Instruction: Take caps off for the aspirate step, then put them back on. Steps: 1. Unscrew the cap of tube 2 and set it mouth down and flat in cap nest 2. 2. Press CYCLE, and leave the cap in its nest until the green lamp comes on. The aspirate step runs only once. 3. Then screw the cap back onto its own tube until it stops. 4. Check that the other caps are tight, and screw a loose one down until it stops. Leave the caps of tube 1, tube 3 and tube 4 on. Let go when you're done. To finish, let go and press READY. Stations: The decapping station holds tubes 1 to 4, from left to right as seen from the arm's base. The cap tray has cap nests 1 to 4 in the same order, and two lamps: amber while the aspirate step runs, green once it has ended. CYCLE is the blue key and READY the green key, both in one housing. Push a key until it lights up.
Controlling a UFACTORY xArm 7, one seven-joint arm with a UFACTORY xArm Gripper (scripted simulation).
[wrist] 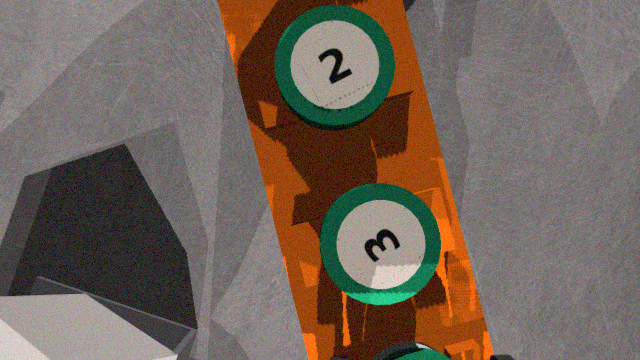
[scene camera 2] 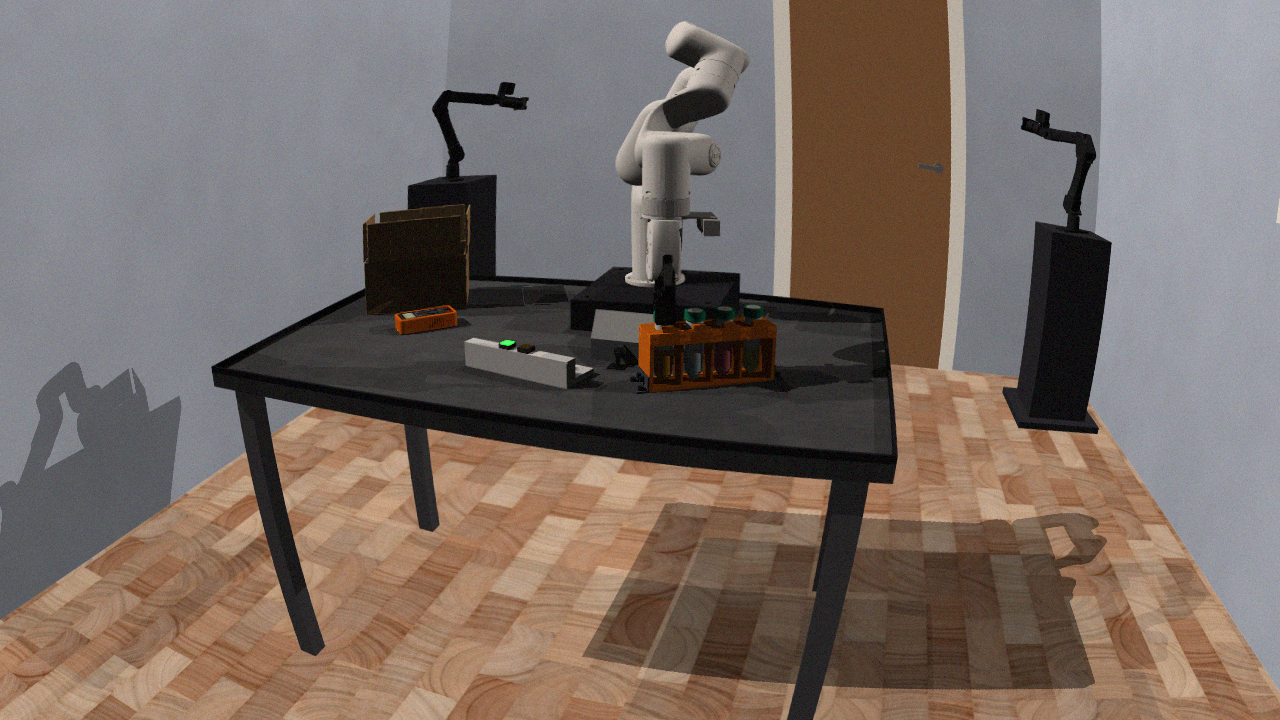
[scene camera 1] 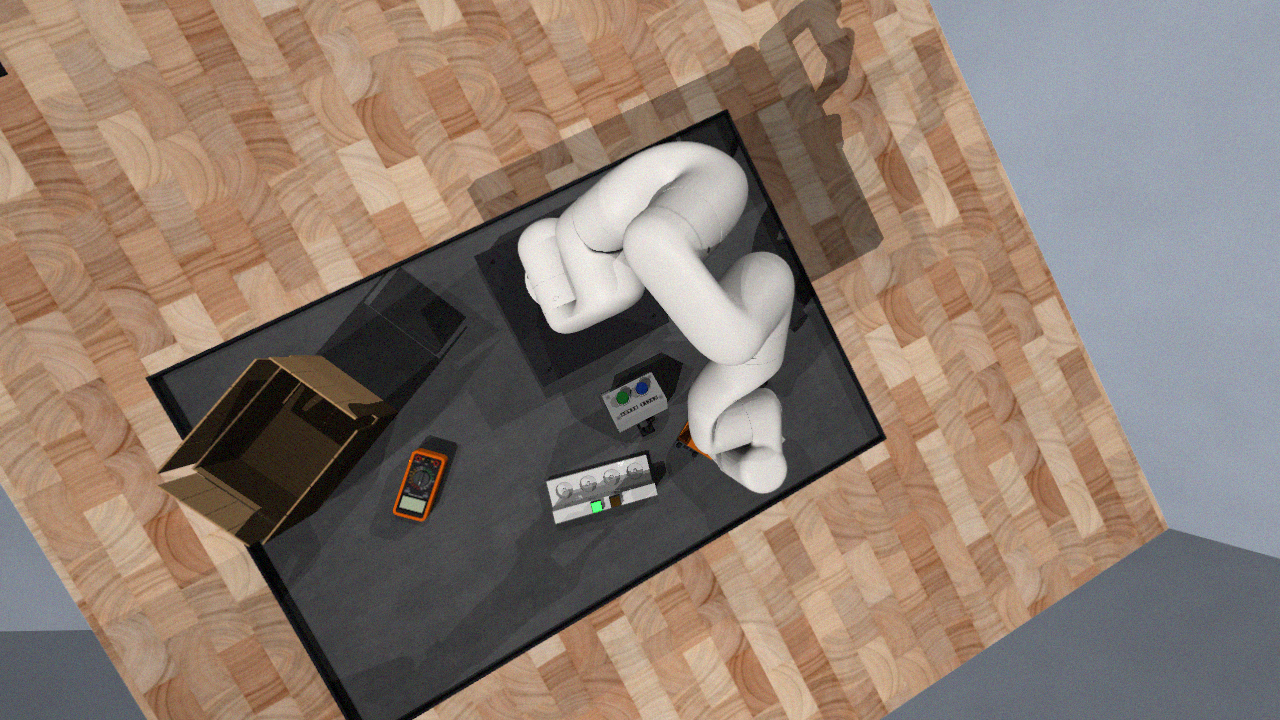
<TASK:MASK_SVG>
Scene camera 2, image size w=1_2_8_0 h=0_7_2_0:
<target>my gripper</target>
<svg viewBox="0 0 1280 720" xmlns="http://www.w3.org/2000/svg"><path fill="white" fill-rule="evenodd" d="M642 214L643 218L648 219L646 273L651 282L653 282L653 279L657 279L654 284L654 290L657 292L653 292L655 324L675 325L675 283L680 280L682 220L685 219L682 219L682 217L656 217Z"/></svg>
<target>cardboard box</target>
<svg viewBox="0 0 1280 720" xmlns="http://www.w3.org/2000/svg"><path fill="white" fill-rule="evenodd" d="M470 205L466 212L466 240L465 204L380 212L380 223L375 223L375 214L373 214L363 224L363 261L365 262L367 315L409 312L449 305L454 310L466 309L469 294L469 276L466 283L469 270L469 256L467 262L466 256L470 243L470 236L467 241L470 232L470 222L467 226L470 218Z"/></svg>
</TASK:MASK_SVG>
